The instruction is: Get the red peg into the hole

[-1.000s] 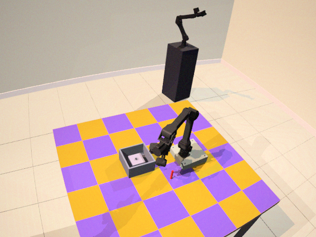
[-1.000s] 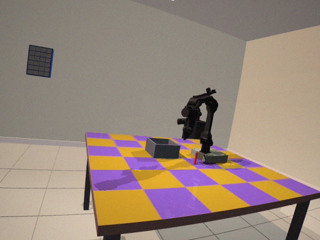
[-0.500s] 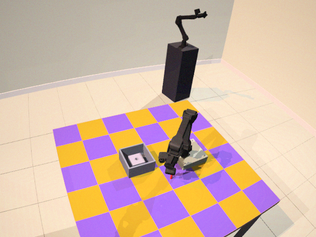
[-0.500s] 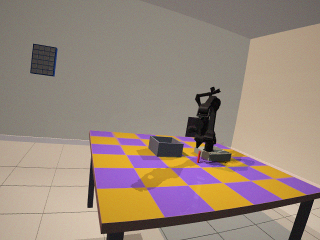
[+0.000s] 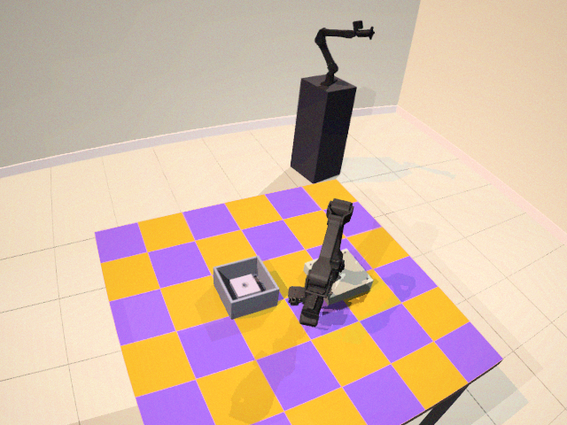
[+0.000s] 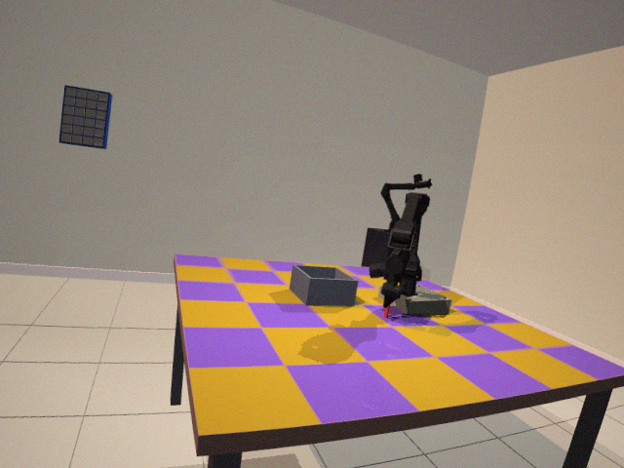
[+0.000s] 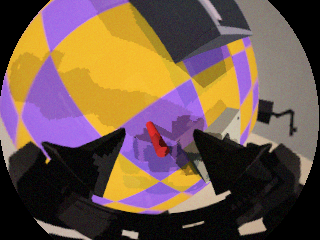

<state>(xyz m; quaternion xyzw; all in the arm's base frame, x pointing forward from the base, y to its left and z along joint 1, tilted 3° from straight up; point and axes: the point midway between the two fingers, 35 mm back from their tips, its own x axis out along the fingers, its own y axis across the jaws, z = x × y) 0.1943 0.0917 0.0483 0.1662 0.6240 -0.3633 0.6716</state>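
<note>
The red peg lies 10 mm to the left of my gripper tip and 20 mm below it. From my gripper tip the other things lie so: grey box: 120 mm ahead, 220 mm to the right, 30 mm below.
</note>
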